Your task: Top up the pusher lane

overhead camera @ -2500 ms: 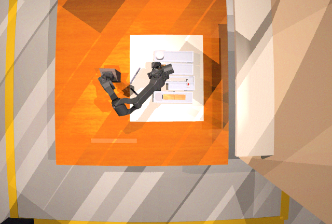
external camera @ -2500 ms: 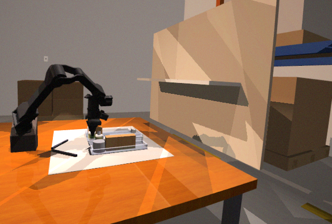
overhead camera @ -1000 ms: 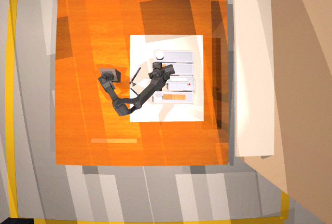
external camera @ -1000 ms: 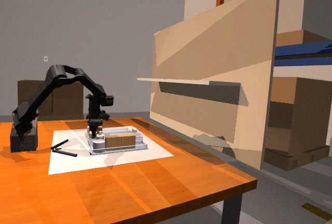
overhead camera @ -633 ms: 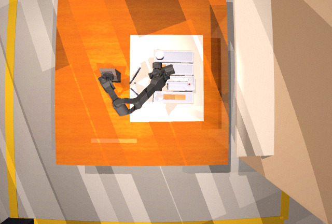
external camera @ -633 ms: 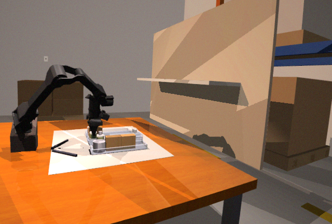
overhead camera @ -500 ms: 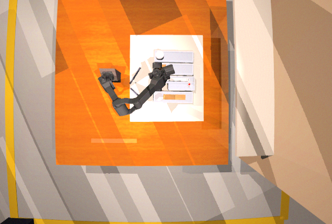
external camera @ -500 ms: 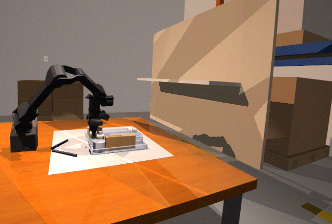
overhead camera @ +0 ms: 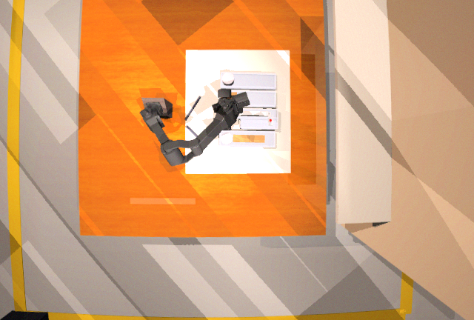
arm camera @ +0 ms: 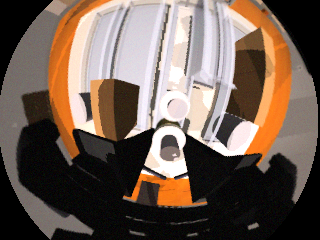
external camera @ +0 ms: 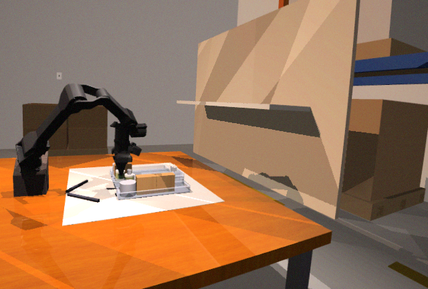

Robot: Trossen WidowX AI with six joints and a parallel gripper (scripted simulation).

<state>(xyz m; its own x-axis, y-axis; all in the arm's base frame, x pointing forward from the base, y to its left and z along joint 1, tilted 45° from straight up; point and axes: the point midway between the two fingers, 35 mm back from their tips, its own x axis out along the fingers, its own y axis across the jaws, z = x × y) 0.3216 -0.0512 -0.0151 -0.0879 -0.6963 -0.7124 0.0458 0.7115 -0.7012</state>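
Right now my gripper tip is 14 cm short of the rack, 3 cm to the left of it and 3 cm above it.
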